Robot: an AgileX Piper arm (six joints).
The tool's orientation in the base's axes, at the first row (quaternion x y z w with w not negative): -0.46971 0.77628 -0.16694 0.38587
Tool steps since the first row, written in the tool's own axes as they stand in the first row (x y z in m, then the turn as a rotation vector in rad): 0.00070 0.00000 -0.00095 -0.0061 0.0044 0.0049; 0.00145 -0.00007 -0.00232 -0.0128 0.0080 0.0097; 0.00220 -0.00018 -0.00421 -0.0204 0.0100 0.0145; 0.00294 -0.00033 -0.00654 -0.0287 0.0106 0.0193; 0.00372 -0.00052 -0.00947 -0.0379 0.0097 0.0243; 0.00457 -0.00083 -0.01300 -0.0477 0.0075 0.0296; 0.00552 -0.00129 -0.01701 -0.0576 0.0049 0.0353; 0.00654 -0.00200 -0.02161 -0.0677 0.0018 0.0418; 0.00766 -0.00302 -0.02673 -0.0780 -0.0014 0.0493; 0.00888 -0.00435 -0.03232 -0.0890 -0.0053 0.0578; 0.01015 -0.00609 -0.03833 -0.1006 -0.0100 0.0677
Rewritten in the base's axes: -0.00090 -0.00070 0.00030 0.0027 0.0080 -0.0032; -0.00209 -0.00152 0.00090 0.0059 0.0160 -0.0056; -0.00365 -0.00241 0.00186 0.0103 0.0240 -0.0066; -0.00551 -0.00336 0.00313 0.0157 0.0320 -0.0064; -0.00782 -0.00443 0.00480 0.0224 0.0399 -0.0050; -0.01052 -0.00568 0.00690 0.0303 0.0478 -0.0027; -0.01352 -0.00714 0.00936 0.0388 0.0555 -0.0004; -0.01684 -0.00885 0.01232 0.0482 0.0633 0.0018; -0.02039 -0.01085 0.01577 0.0585 0.0713 0.0035; -0.02414 -0.01315 0.01967 0.0701 0.0797 0.0053; -0.02797 -0.01573 0.02408 0.0834 0.0883 0.0069
